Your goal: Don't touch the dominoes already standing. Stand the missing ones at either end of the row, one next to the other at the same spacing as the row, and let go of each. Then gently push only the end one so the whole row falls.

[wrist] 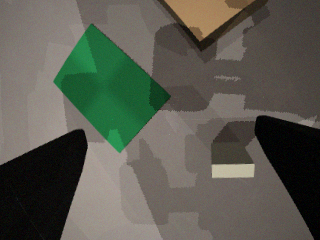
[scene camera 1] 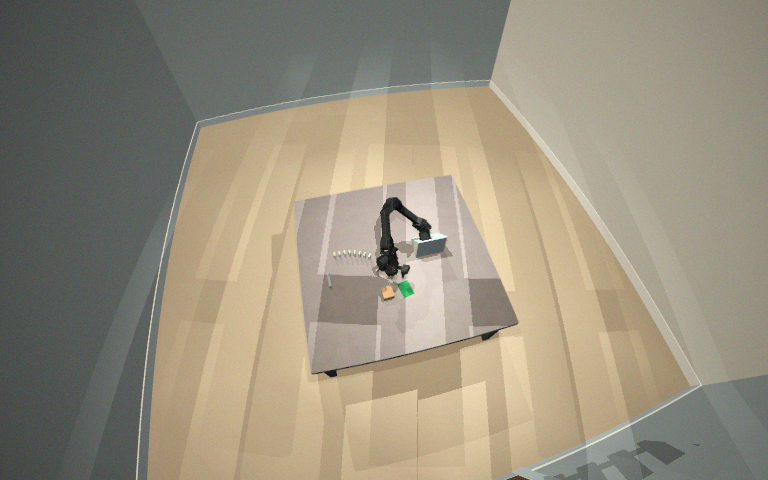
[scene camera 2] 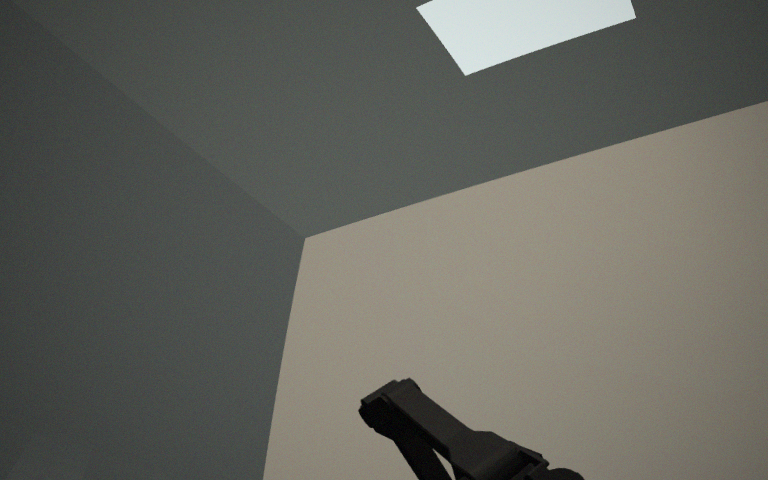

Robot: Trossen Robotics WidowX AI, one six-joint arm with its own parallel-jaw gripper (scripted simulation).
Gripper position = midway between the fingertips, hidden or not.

Note:
The gripper [wrist: 172, 131] is open and holds nothing. Further things: a green flat tile [wrist: 112, 92] and a pale domino [wrist: 230, 159].
Scene camera 2 misses the green flat tile: it is out of frame.

